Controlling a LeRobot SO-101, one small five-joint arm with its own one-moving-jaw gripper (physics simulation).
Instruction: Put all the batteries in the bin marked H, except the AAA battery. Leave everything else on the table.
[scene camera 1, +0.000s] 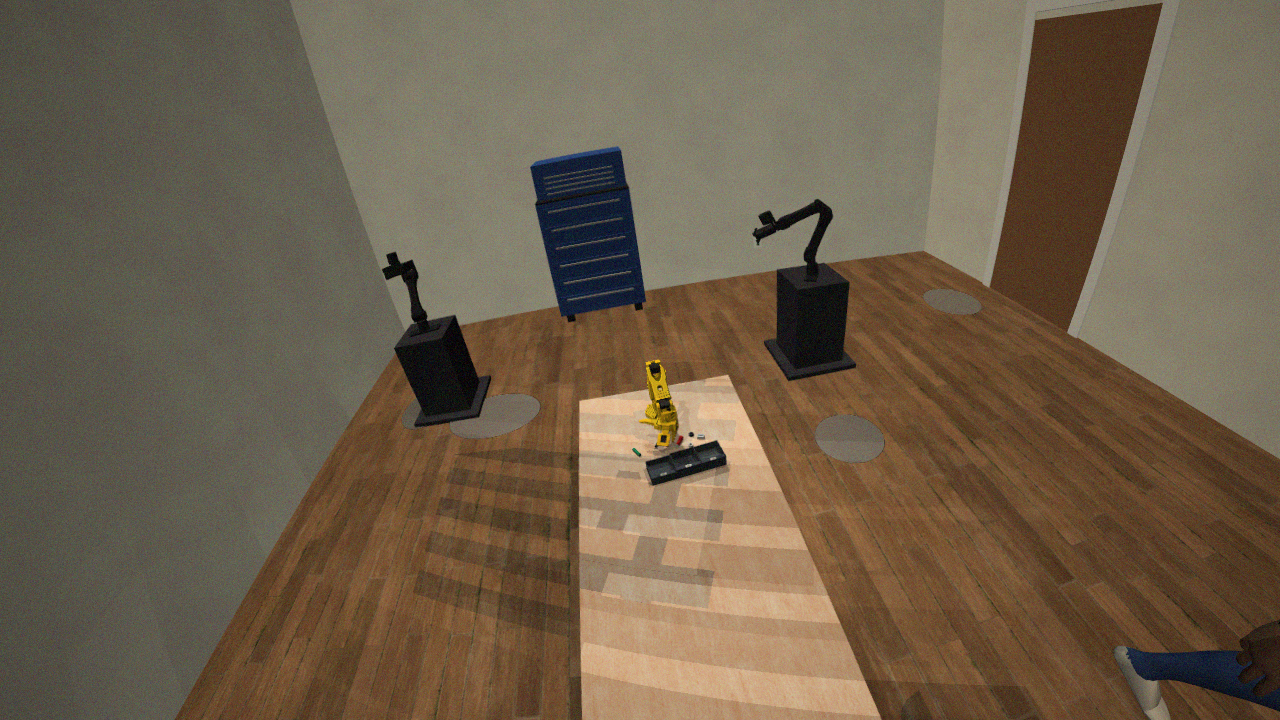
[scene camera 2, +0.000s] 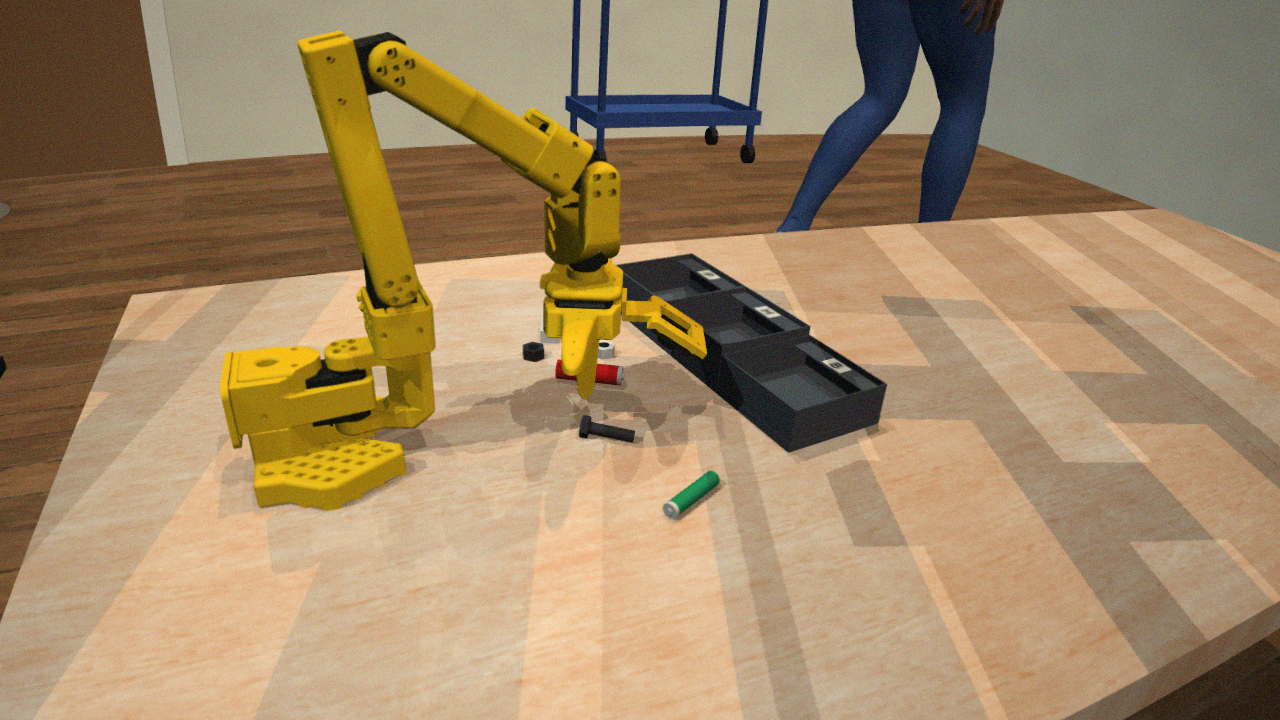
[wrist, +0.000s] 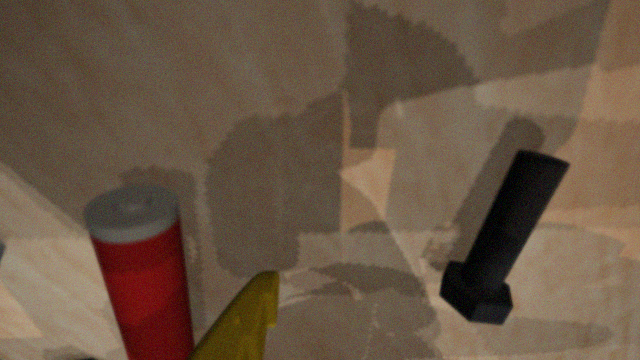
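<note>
A red battery lies on the table, partly behind my fixed jaw in scene camera 2. A green battery lies nearer that camera; it does not show in the wrist view. Which is AAA I cannot tell. My gripper is fully open and empty, low over the table. Its fixed jaw is close to the right of the red battery in the wrist view; the moving jaw is swung out towards the bins. The dark three-bin tray has small labels, not surely readable.
A black bolt lies between the batteries. A black nut and a light nut lie behind the red battery, with a pale block mostly hidden by the gripper. The bins stand beyond the moving jaw.
</note>
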